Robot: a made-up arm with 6 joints.
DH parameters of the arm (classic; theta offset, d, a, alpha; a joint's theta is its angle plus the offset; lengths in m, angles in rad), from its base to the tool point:
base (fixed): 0 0.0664 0 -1.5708
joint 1: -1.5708 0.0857 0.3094 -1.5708
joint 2: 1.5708 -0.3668 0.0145 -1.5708
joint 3: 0 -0.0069 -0.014 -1.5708
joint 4: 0 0.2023 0.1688 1.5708
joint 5: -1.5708 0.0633 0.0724 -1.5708
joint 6: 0 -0.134 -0.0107 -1.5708
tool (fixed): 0 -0.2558 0 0
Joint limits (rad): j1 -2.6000..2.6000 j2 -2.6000..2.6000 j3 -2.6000..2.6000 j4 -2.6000..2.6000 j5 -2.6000..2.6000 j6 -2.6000..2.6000
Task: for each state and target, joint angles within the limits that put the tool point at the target. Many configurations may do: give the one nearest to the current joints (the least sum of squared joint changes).
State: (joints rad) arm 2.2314 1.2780 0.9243 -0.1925 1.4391 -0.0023
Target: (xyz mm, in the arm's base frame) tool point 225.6 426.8 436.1
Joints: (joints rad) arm 1.8201 1.0280 0.9448 -0.5477 1.4044 0.0964
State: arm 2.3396 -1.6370 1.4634 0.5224 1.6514 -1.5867
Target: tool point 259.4 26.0 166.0
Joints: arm 2.2673 -1.6088 1.9168 0.3699 0.8525 -1.6115
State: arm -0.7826 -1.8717 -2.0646 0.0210 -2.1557 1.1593
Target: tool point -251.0 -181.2 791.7
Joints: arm -0.1141 -1.4449 -1.9217 -0.0941 -2.3593 0.9966
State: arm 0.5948 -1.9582 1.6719 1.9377 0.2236 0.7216
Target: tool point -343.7 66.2 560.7
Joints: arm 0.7117 -2.1396 2.1048 1.7560 -0.1353 0.5413
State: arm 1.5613 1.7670 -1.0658 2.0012 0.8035 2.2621
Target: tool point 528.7 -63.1 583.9
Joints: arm 1.6527 1.5957 -1.0506 2.2218 0.8029 2.3812
